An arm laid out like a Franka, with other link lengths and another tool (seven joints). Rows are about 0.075 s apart.
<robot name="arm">
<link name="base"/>
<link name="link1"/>
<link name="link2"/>
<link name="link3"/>
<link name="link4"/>
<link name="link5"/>
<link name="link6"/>
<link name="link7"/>
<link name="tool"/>
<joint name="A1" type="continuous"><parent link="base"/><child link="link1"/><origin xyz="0 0 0.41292"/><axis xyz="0 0 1"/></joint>
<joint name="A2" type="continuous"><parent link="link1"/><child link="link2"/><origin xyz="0 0 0" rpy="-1.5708 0 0"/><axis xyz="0 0 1"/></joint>
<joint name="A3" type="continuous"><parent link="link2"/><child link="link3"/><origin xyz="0 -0.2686 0" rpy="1.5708 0 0"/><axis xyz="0 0 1"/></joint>
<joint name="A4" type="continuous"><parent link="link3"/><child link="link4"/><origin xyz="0.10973 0 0" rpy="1.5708 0 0"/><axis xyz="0 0 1"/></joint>
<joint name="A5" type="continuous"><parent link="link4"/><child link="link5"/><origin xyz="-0.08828 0.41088 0" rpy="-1.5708 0 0"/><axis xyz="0 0 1"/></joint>
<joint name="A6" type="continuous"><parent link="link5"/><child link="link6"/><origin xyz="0 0 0" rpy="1.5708 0 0"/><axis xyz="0 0 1"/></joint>
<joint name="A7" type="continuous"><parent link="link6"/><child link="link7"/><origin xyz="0.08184 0 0" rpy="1.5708 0 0"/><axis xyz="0 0 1"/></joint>
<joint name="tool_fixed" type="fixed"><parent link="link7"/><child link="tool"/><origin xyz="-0.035 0.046 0.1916" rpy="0.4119 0 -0.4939"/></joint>
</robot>
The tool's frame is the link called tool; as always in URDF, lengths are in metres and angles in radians. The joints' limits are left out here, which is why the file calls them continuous.
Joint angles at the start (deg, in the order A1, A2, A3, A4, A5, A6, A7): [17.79 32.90 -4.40 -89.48 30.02 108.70 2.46]
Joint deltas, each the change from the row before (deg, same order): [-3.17 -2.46 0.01 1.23 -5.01 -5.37 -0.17]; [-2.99 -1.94 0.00 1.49 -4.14 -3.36 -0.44]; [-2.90 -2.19 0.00 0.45 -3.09 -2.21 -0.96]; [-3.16 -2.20 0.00 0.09 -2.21 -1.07 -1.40]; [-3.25 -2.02 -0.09 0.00 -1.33 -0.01 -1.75]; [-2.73 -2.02 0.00 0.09 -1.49 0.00 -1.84]
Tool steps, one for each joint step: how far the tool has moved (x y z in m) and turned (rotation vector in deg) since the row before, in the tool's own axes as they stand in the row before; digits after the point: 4 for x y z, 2 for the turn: [-0.0176 0.0009 -0.0537 -2.55 -2.24 0.64]; [-0.0162 0.0054 -0.0505 -2.85 -0.47 0.39]; [-0.0191 0.0086 -0.0441 -2.25 0.21 0.37]; [-0.0199 0.0126 -0.0424 -1.90 1.28 0.18]; [-0.0187 0.0156 -0.0404 -1.67 2.24 -0.12]; [-0.0168 0.0113 -0.0373 -2.00 1.72 -0.58]
